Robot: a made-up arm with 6 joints. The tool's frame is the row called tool.
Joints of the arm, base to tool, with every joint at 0 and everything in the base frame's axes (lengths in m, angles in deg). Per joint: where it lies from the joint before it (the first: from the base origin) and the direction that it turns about. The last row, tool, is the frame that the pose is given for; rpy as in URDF.
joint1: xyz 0.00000 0.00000 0.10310 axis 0 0 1
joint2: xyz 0.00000 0.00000 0.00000 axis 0.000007 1 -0.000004
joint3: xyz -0.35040 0.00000 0.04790 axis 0.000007 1 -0.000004
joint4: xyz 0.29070 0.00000 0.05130 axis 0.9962 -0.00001 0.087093
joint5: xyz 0.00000 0.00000 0.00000 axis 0.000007 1 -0.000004
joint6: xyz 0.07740 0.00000 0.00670 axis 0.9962 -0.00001 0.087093
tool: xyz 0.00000 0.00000 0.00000 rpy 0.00 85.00 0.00
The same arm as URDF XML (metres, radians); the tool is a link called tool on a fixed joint. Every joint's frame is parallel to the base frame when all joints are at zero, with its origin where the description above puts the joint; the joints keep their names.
<robot name="arm">
<link name="base_link"/>
<link name="link1"/>
<link name="link2"/>
<link name="link3"/>
<link name="link4"/>
<link name="link5"/>
<link name="link6"/>
<link name="tool"/>
<joint name="joint1" type="continuous"><parent link="base_link"/><child link="link1"/><origin xyz="0 0 0.1031"/><axis xyz="0 0 1"/></joint>
<joint name="joint2" type="continuous"><parent link="link1"/><child link="link2"/><origin xyz="0 0 0"/><axis xyz="0 1 0"/></joint>
<joint name="joint3" type="continuous"><parent link="link2"/><child link="link3"/><origin xyz="-0.3504 0 0.0479"/><axis xyz="0 1 0"/></joint>
<joint name="joint4" type="continuous"><parent link="link3"/><child link="link4"/><origin xyz="0.2907 0 0.0513"/><axis xyz="0.9962 0 0.0871"/></joint>
<joint name="joint5" type="continuous"><parent link="link4"/><child link="link5"/><origin xyz="0 0 0"/><axis xyz="0 1 0"/></joint>
<joint name="joint6" type="continuous"><parent link="link5"/><child link="link6"/><origin xyz="0.0774 0 0.0067"/><axis xyz="0.9962 0 0.0871"/></joint>
<joint name="tool_joint" type="fixed"><parent link="link6"/><child link="tool"/><origin xyz="0 0 0" rpy="0 1.4835 0"/></joint>
</robot>

